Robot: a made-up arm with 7 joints.
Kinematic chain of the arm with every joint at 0, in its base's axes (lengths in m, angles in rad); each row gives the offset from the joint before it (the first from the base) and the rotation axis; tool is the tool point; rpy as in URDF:
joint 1: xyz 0 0 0 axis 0.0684 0.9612 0.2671
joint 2: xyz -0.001 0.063 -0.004 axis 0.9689 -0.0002 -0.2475
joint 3: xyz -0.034 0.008 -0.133 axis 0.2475 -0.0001 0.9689
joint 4: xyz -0.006 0 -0.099 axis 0.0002 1 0
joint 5: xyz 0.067 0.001 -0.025 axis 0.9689 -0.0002 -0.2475
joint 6: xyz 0.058 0 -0.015 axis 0.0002 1 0
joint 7: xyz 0.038 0 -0.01 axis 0.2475 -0.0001 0.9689
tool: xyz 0 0 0 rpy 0 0.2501 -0.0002
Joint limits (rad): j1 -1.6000..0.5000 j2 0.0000..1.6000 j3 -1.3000..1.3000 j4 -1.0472..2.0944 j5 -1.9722..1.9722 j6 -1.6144..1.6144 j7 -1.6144..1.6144
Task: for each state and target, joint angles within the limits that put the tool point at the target. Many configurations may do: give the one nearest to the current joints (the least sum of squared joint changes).
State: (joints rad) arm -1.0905 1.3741 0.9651 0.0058 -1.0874 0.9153 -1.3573
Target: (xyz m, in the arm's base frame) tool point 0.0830 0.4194 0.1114
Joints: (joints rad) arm -0.6375 1.5125 1.3000 0.6870 -0.6117 0.7675 -1.3573
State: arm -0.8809 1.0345 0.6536 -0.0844 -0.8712 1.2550 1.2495
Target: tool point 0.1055 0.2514 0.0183
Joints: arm -0.4625 0.9067 1.2178 -0.8050 -0.9146 1.2219 1.2495
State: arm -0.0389 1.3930 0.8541 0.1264 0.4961 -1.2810 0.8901
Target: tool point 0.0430 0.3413 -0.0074
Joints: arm 0.2758 1.0525 1.2350 0.1395 0.4144 -1.3550 0.8901
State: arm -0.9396 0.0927 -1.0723 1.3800 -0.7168 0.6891 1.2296
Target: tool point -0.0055 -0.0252 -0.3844
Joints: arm -0.2249 0.0000 -1.2868 0.9505 -0.8136 0.6899 1.2296
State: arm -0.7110 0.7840 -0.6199 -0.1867 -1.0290 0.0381 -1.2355
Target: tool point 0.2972 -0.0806 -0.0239
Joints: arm -1.3046 0.2345 -0.6805 0.0288 -1.0256 0.0680 -1.2355
